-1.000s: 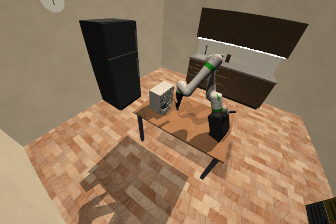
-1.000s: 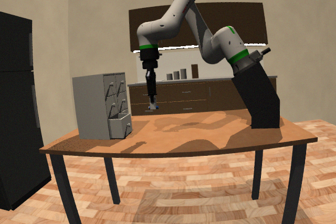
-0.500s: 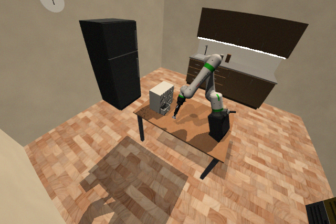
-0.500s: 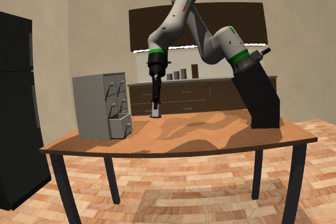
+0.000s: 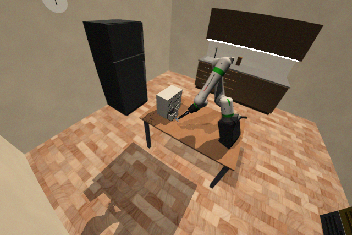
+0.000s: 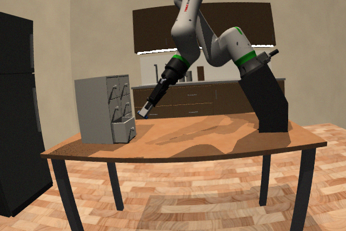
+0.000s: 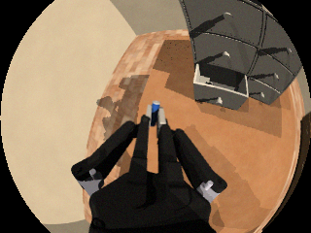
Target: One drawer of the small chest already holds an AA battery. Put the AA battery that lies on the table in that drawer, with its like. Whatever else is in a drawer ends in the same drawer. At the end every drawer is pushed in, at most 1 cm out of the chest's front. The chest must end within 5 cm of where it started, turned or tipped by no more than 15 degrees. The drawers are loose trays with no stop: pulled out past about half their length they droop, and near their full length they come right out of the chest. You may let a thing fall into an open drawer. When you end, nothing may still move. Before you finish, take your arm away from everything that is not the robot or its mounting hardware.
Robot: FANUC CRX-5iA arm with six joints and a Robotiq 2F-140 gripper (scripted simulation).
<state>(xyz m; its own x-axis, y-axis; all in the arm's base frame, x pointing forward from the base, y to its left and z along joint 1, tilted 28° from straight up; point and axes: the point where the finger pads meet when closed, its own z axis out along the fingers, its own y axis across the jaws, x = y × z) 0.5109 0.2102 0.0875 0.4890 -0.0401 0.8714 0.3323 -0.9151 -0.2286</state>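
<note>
Now: the blue AA battery 1 cm ahead of my hand, 1 cm to the left of it and 2 cm below it.
</note>
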